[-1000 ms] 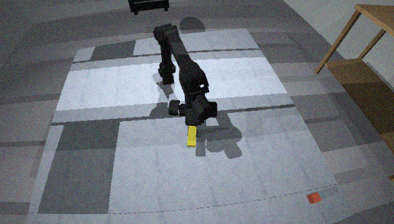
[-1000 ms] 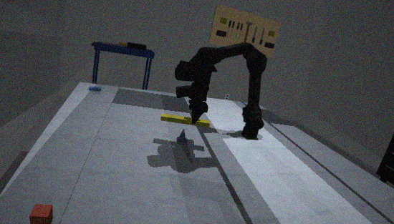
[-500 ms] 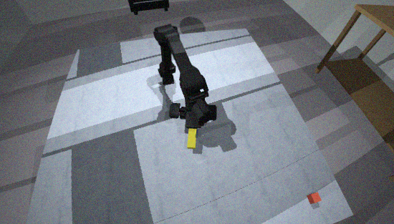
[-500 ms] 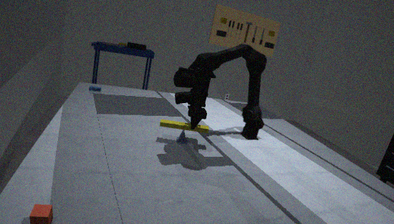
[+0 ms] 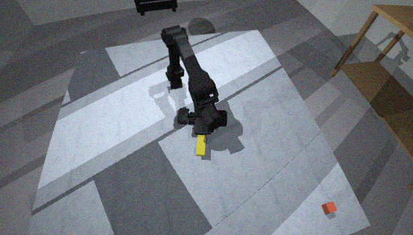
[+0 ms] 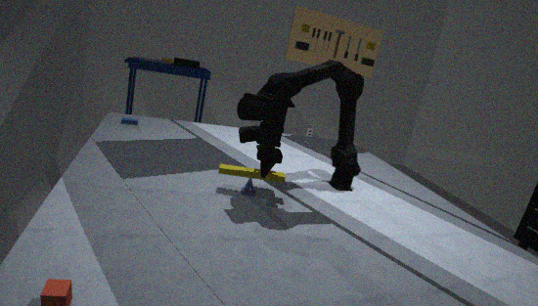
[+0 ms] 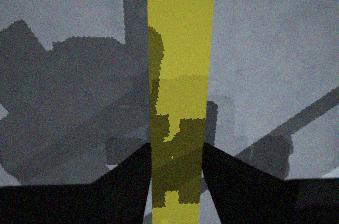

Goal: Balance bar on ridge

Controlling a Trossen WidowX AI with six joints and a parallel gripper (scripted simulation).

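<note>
Now: the yellow bar 30 mm ahead of my gripper tip and 10 mm to the right of it. Round my gripper tip: blue block (420 mm ahead, 590 mm to the right, 50 mm below); then red cube (420 mm ahead, 410 mm to the left, 40 mm below).
</note>
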